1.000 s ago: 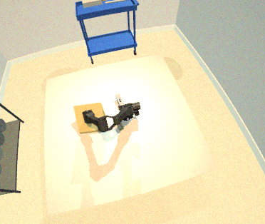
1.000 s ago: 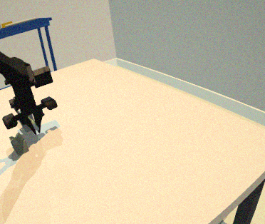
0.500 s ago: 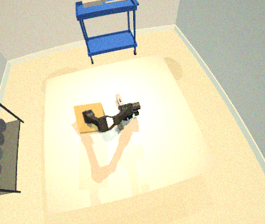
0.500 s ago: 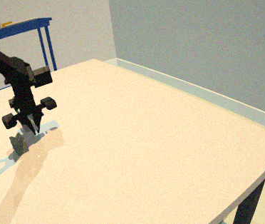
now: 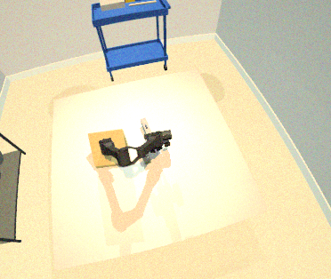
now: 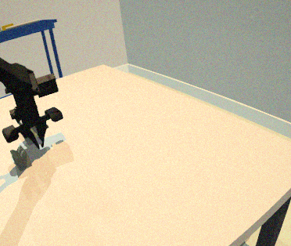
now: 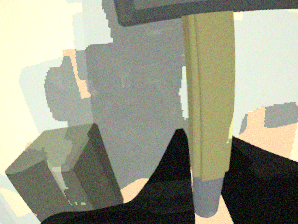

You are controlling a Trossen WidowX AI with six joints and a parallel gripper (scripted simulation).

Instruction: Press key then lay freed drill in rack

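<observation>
The drill is 1 cm behind my gripper tip, 4 cm to the left of it and 4 cm above it. The rest, counted from my gripper tip: grey block fixture 2 cm behind, 14 cm to the left, 4 cm above; then grey block 7 cm behind, 4 cm to the right, 1 cm above; then dark key 3 cm behind, 17 cm to the left, 5 cm above.
</observation>
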